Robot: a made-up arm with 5 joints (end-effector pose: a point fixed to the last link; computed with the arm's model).
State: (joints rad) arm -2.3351 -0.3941 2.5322 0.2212 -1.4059
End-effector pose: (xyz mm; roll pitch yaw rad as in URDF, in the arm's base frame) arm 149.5 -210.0 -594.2 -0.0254 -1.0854 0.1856
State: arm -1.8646 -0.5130 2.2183 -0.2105 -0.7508
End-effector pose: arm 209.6 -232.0 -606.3 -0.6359 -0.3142 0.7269
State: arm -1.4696 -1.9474 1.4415 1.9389 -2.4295
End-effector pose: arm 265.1 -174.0 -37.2 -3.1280 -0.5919 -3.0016
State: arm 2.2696 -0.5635 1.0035 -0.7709 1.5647
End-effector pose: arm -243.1 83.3 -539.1 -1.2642 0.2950 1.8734
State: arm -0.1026 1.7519 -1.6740 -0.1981 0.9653
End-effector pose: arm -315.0 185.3 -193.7 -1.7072 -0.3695 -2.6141
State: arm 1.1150 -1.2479 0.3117 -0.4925 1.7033
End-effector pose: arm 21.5 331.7 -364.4 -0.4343 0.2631 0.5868
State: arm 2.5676 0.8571 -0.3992 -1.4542 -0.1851
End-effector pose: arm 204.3 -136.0 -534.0 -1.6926 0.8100 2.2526
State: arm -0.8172 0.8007 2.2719 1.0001 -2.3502
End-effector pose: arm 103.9 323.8 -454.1 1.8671 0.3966 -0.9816
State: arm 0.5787 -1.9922 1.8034 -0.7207 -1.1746
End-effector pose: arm 97.0 410.8 -102.7 -1.9334 1.1320 3.1336
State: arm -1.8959 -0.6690 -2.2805 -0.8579 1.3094
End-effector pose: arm 124.8 -242.5 -575.9 -2.0968 1.2341 0.2334
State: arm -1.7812 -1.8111 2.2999 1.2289 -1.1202
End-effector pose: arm 204.3 -324.4 -266.6 -0.5050 -0.2637 0.1881
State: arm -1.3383 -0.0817 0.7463 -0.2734 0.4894
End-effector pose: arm 163.0 -63.8 -645.8 -0.3580 0.4020 -0.7561
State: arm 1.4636 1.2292 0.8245 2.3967 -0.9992
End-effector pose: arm -205.9 -152.0 -506.0 -1.0782 1.2456 -1.7096
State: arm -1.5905 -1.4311 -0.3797 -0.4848 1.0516
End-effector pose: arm 100.7 -351.4 -334.5 0.2685 -0.2023 -2.1986
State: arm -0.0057 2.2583 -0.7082 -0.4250 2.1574
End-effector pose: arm -221.4 136.9 -106.5 -1.8396 -1.3657 2.6268
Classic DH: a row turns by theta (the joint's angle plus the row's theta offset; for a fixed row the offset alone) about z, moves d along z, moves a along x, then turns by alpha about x. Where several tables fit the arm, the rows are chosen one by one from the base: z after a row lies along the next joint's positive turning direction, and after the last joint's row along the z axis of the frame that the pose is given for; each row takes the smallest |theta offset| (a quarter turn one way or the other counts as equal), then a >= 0, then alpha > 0; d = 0 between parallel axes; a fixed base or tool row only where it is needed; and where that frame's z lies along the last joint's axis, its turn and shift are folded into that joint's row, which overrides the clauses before.
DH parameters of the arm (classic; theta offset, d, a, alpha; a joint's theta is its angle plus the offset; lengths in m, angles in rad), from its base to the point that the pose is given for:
joint 1: 0 -0.2839 0.0029 -1.5708
joint 2: 0 0.1574 0.011 1.5708
joint 3: -1.5708 -0.2993 0.0748 -1.5708
joint 4: 1.5708 0.0635 0.0028 -1.5708
joint 5: 1.5708 0.0447 0.0013 -1.5708
tool (fixed): 3.1416 -0.0649 0 0

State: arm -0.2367 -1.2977 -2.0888 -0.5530 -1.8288
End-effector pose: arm 289.2 -5.6 -443.1 1.0999 -0.8764 2.9515
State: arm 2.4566 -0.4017 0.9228 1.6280 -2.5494
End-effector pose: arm -305.7 42.1 -453.1 1.9249 0.0515 0.8462
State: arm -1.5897 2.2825 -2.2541 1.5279 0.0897
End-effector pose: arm 120.5 170.9 -93.8 -0.8467 -0.4402 -2.7483
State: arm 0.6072 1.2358 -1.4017 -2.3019 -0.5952
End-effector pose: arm -277.7 -150.1 -269.7 2.6270 0.6987 -1.1908
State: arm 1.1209 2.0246 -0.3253 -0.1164 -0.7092
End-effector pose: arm -237.5 -286.4 -216.0 -0.8672 1.2584 0.5315
